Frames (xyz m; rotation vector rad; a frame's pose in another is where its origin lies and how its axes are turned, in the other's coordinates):
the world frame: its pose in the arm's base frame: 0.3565 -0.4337 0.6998 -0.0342 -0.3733 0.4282
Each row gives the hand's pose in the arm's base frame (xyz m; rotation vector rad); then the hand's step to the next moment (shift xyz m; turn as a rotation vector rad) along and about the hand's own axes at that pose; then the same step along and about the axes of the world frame.
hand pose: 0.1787 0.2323 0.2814 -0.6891 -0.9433 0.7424
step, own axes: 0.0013 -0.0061 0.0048 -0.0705 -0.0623 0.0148
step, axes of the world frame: 0.0001 -0.0013 0.0078 -0.0494 -0.0736 0.0348
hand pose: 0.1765 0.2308 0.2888 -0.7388 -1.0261 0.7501
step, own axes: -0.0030 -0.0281 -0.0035 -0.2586 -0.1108 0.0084
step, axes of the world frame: 0.0060 -0.0219 0.0172 -0.1807 -0.2154 0.0135
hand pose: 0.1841 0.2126 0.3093 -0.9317 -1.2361 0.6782
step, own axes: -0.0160 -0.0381 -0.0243 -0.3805 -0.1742 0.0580
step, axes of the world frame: 0.0083 -0.0438 0.0177 -0.2976 -0.2961 0.0477
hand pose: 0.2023 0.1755 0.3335 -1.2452 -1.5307 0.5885
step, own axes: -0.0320 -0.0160 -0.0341 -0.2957 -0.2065 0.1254
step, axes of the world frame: 0.0058 -0.0488 0.0056 -0.3089 -0.1988 0.1041
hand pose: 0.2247 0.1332 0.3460 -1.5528 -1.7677 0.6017
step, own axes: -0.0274 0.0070 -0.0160 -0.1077 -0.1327 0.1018
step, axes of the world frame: 0.0036 -0.0318 -0.0053 -0.1797 -0.0450 0.0724
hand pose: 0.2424 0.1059 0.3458 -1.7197 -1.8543 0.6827
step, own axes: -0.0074 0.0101 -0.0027 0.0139 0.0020 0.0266
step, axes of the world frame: 0.0037 -0.0094 -0.0079 -0.0161 0.0215 -0.0135
